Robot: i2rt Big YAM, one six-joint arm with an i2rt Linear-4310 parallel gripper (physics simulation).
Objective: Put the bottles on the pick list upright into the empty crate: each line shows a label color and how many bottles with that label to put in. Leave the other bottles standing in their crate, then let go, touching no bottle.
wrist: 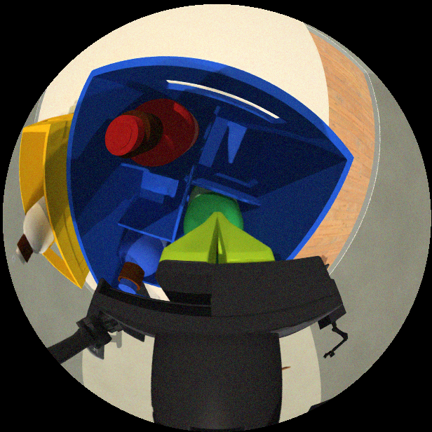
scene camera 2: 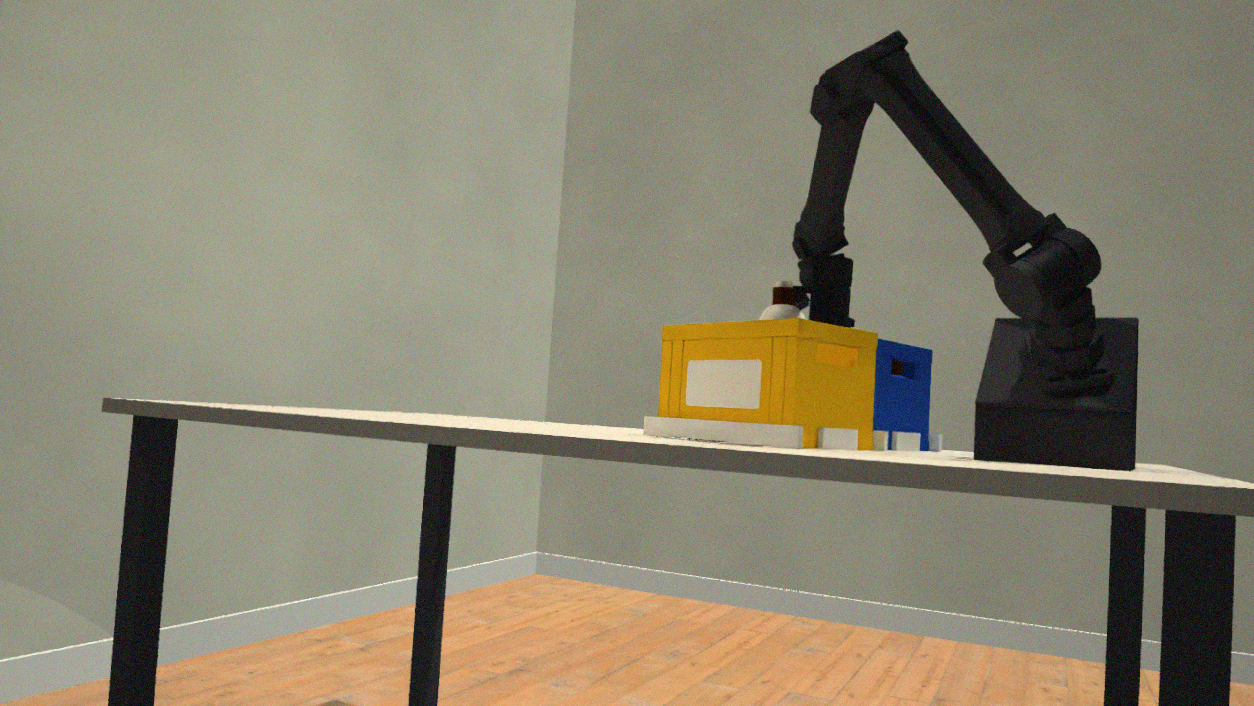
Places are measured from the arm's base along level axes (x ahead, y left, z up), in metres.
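Pixels of known places: arm's base, link origin: (scene camera 2: 1067, 360).
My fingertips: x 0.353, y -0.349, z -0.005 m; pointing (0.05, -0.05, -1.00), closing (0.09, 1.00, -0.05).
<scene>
Ahead of a thing's pixels: the offset from my fingertips to its top centre. "*": to the spot under its first point. Level surfaces: height alone.
My gripper (wrist: 216, 217) is shut and empty over the blue crate @(dz +0.043, dx -0.017, dy +0.045 m) (scene camera 2: 903, 407) (wrist: 74, 185), its lime fingertips together in front of a green bottle (wrist: 212, 207). That bottle's neck is hidden behind the fingers; I cannot tell whether they touch it. A red-capped bottle (wrist: 172, 132) stands in the crate's upper left compartment in the wrist view. A blue bottle (wrist: 145, 253) with a brown neck stands at the lower left, left of the fingers. A white bottle @(dz +0.117, dx +0.039, dy +0.276 m) (scene camera 2: 781, 312) (wrist: 37, 227) with a dark neck rises from the yellow crate @(* dz -0.068, dx -0.052, dy +0.351 m) (scene camera 2: 833, 403) (wrist: 56, 165). In the scene view the crates hide my fingertips.
The two crates stand side by side on the table @(dz -0.133 m) (scene camera 2: 368, 420). Low white strips @(* dz -0.117, dx +0.090, dy +0.382 m) (scene camera 2: 728, 431) lie along their base. Blue dividers (wrist: 182, 205) split the blue crate. The black arm base (scene camera 2: 1053, 429) stands to the right of the crates in the scene view.
</scene>
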